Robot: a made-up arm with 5 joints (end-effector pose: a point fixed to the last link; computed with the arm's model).
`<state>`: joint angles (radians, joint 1 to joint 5).
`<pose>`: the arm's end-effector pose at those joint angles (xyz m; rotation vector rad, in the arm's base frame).
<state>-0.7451 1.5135 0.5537 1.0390 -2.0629</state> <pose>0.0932 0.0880 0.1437 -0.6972 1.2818 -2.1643</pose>
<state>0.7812 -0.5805 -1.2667 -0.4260 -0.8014</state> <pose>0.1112 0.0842 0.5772 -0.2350 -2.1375 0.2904</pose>
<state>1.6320 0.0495 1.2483 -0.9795 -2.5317</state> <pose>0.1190 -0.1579 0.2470 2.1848 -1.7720 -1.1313</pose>
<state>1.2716 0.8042 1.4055 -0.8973 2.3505</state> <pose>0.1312 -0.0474 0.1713 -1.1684 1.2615 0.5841</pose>
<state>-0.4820 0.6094 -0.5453 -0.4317 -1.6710</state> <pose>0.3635 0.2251 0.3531 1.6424 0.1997 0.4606</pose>
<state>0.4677 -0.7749 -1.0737 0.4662 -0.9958</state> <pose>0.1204 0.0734 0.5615 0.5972 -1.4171 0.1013</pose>
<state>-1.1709 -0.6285 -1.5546 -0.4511 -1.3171</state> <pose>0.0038 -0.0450 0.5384 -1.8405 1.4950 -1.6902</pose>
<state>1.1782 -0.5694 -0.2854 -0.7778 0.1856</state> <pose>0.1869 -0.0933 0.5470 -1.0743 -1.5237 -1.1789</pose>
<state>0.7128 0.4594 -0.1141 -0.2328 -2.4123</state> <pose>0.3554 -0.1496 0.3103 2.3473 -0.6177 -0.6510</pose>
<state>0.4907 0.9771 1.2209 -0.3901 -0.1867</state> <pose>0.1498 0.0493 0.1636 0.3535 1.7307 -0.6086</pose>
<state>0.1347 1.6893 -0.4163 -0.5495 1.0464</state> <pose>0.3099 0.0202 0.0415 -1.0422 0.5463 0.1589</pose>
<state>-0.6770 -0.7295 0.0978 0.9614 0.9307</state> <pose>0.1976 0.1431 0.3991 -0.9994 -0.2013 0.6520</pose>
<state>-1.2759 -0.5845 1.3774 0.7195 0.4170</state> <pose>0.0779 0.1021 0.2334 -1.3071 0.8681 1.2493</pose>
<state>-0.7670 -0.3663 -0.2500 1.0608 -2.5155</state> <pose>0.2164 0.1959 0.4390 1.9856 1.1980 -0.3506</pose>
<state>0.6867 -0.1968 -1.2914 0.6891 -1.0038</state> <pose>0.2354 -0.0199 0.5504 0.6802 -1.0137 -0.4189</pose>
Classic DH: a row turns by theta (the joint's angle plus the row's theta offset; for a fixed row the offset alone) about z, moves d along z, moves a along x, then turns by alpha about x. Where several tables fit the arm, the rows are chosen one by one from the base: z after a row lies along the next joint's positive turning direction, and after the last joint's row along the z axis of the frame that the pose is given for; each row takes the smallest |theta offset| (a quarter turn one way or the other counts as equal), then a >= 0, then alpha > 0; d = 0 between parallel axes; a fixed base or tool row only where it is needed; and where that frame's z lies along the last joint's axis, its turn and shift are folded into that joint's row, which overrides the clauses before.
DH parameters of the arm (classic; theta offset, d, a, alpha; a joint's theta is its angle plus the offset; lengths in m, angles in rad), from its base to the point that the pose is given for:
base (fixed): 0.2626 0 0.0963 3.1416
joint 1: 0.2626 -0.279 0.055 1.5708
joint 2: -1.2843 0 0.1168 0
joint 3: 1.3236 0 0.1271 0
joint 4: 1.5314 0.035 0.02 -1.5708
joint 5: -1.5087 -0.0596 0.0111 1.4922
tool (fixed): -1.7548 -0.0174 0 0

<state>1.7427 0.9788 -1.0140 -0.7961 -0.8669</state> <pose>0.0871 -0.3316 0.3425 -0.0584 -1.2655 -1.3885</pose>
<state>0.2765 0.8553 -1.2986 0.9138 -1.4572</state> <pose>0.4223 -0.0123 0.3391 1.3954 0.2691 -0.7621</pose>
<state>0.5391 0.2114 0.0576 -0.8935 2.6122</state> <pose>0.3481 -0.1075 0.3710 -2.7505 0.2555 -0.9467</pose>
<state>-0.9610 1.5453 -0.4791 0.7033 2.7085</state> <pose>0.1954 0.2037 0.0771 1.6147 0.5777 -2.1776</pose>
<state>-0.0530 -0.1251 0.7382 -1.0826 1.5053</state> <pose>0.3350 0.0555 0.3169 -1.4978 -0.6133 -0.4088</pose>
